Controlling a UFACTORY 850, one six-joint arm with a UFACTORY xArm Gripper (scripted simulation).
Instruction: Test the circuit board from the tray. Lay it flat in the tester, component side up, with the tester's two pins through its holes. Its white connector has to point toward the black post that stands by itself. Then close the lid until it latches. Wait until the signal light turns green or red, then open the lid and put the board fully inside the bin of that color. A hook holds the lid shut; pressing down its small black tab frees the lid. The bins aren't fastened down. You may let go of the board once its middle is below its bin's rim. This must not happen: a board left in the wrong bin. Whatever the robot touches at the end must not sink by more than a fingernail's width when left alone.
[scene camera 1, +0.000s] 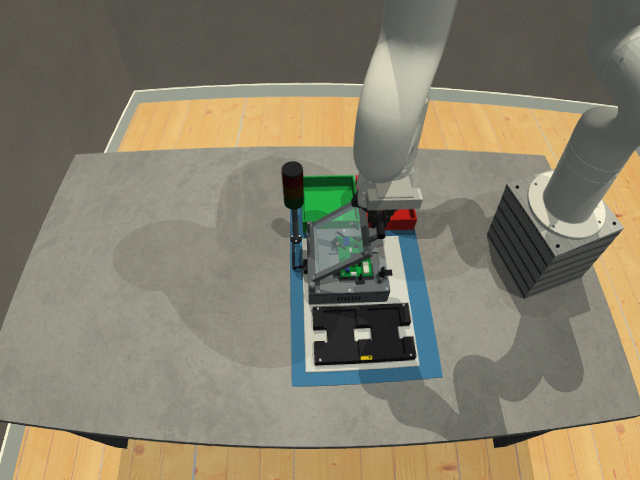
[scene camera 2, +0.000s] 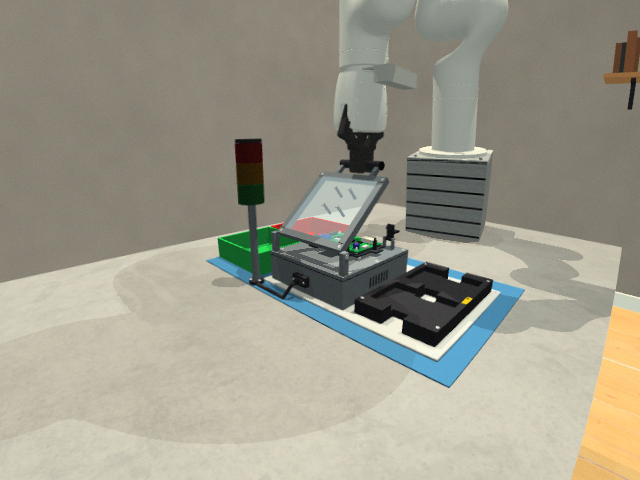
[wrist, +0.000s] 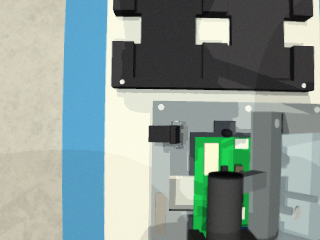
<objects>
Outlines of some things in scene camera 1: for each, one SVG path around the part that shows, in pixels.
My gripper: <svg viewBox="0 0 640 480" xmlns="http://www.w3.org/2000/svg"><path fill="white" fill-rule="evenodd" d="M397 210L382 210L384 228L387 227L387 222L390 222L391 216ZM358 173L356 194L351 199L351 205L362 208L368 213L368 223L371 223L371 228L374 229L377 213L376 210L367 211L366 193L367 189L375 189L375 183L370 183L370 181ZM414 168L411 173L408 174L412 188L414 180Z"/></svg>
A green bin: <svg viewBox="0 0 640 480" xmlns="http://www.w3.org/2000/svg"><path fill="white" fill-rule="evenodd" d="M354 175L303 176L303 232L307 231L307 221L310 220L313 223L351 202L351 199L356 194Z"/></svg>
</objects>
